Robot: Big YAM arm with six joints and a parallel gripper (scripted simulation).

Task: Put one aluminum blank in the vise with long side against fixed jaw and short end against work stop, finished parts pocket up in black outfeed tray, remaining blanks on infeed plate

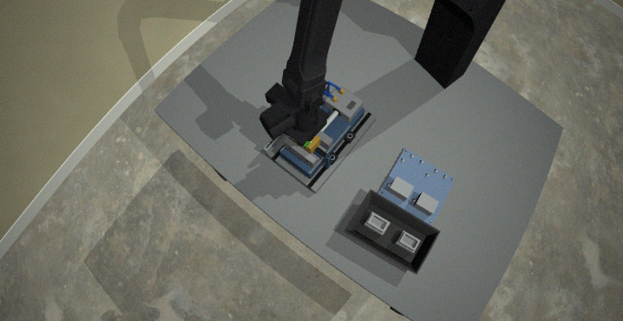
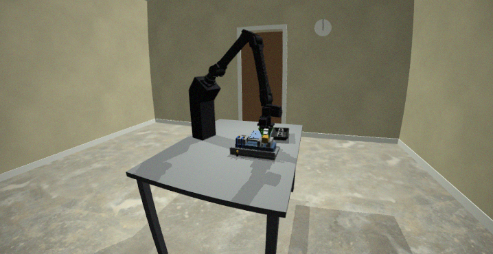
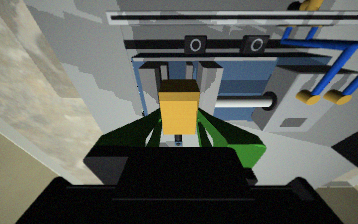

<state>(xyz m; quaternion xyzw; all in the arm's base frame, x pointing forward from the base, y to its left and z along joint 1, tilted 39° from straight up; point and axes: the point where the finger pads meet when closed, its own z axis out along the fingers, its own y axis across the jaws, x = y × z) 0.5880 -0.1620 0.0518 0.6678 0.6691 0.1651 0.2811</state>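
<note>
Right now the yellow brass blank is 2 cm below my hand. Also, from my hand: moving jaw 4 cm below, 4 cm behind; fixed jaw 4 cm below, 3 cm ahead; white rod 9 cm behind, 4 cm below, 1 cm to the left.
</note>
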